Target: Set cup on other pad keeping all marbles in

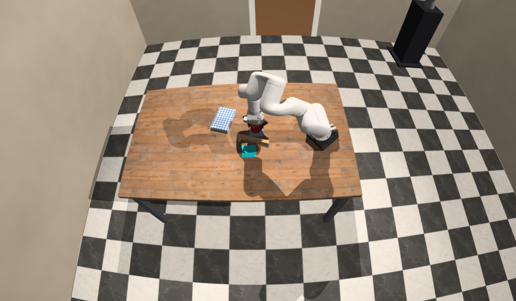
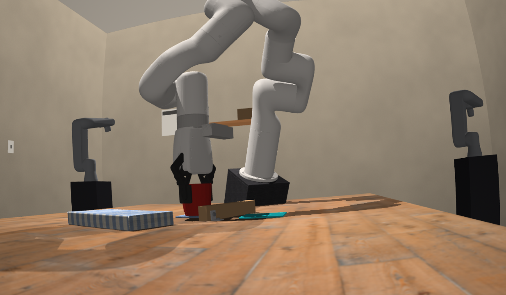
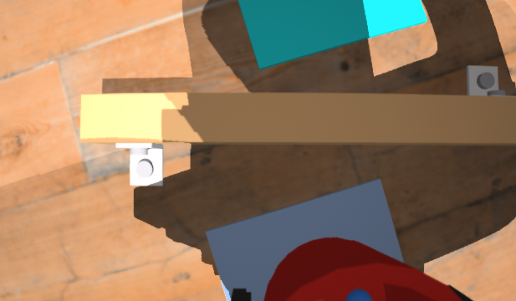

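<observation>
The pale blue pad is 5 cm below my hand. From my hand the other things lie so: red marble (3 cm below, 1 cm to the left, 1 cm behind); blue marble (3 cm below, 1 cm ahead); red cup (2 cm below).
</observation>
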